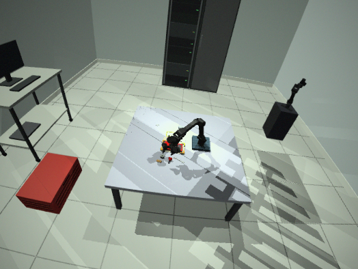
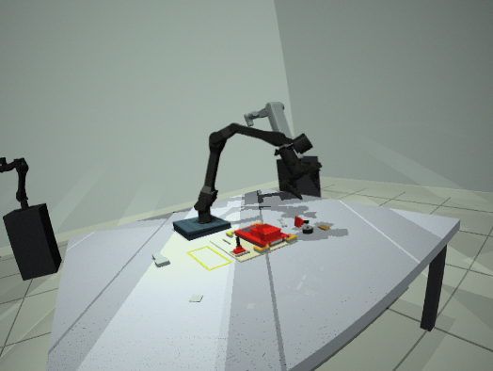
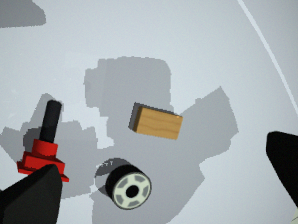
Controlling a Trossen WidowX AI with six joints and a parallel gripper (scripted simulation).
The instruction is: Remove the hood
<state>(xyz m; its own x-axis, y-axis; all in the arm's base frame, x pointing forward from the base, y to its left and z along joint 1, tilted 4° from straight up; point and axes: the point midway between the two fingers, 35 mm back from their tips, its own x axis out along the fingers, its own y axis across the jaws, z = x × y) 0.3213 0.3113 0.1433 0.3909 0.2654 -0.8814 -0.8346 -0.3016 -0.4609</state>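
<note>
Right now the red hood is 22 cm to the right of my gripper tip and 8 cm below it.
</note>
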